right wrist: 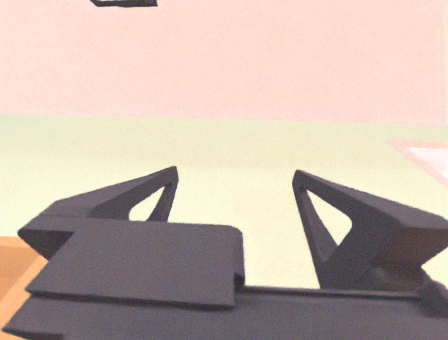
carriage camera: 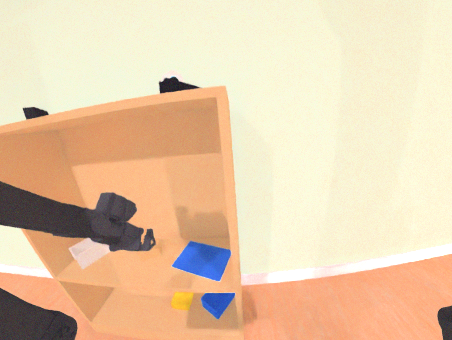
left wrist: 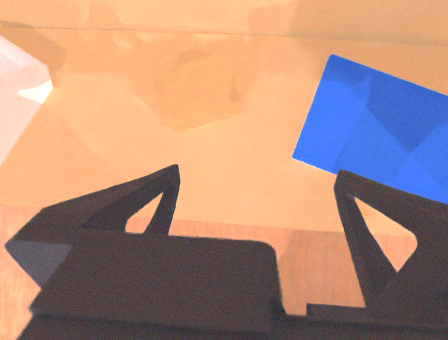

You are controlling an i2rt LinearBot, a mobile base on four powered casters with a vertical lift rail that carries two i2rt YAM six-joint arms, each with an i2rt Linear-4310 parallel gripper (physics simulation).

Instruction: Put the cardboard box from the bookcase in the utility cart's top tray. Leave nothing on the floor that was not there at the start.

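Places are measured from the left arm's base along level axes (x back, y right, z up), in centimetres.
Where they show: left gripper, fingertip midpoint: (carriage camera: 143,243) (left wrist: 255,175); right gripper, fingertip midpoint: (right wrist: 234,174).
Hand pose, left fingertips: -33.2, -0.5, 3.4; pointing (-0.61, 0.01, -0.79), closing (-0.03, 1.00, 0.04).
Note:
After its pixels a point has its place, as x, y, z.
The cardboard box (carriage camera: 150,254) {-40.7, -5.3, -10.0} (left wrist: 200,97) {-42.1, -6.1, -7.3} is tan, nearly the colour of the wood, and lies on the bookcase's upper visible shelf between a white box and a blue one. My left gripper (carriage camera: 151,240) (left wrist: 255,175) {-33.2, -0.5, 3.4} is open and empty. It is inside the bookcase (carriage camera: 231,200) {-27.3, 32.3, 22.8}, over the shelf, and partly covers the cardboard box in the carriage view. In the left wrist view the box lies beyond the fingertips, a little left of their middle. My right gripper (right wrist: 234,174) {-3.2, 69.4, 44.4} is open and empty in front of the wall. The utility cart does not show.
A white box (carriage camera: 89,251) {-37.1, -32.6, -6.2} (left wrist: 15,95) {-41.8, -29.8, -8.6} lies left on the same shelf, a blue box (carriage camera: 204,261) {-38.6, 18.9, -11.5} (left wrist: 370,120) {-42.0, 15.4, -11.5} right, near the side panel. A yellow block (carriage camera: 182,300) {-40.3, 2.4, -43.0} and another blue object (carriage camera: 217,304) {-41.0, 20.2, -47.3} are on the shelf below. Black objects (carriage camera: 175,86) {-35.8, 20.0, 51.4} (carriage camera: 35,113) {-37.5, -31.0, 51.8} show above the bookcase's top edge.

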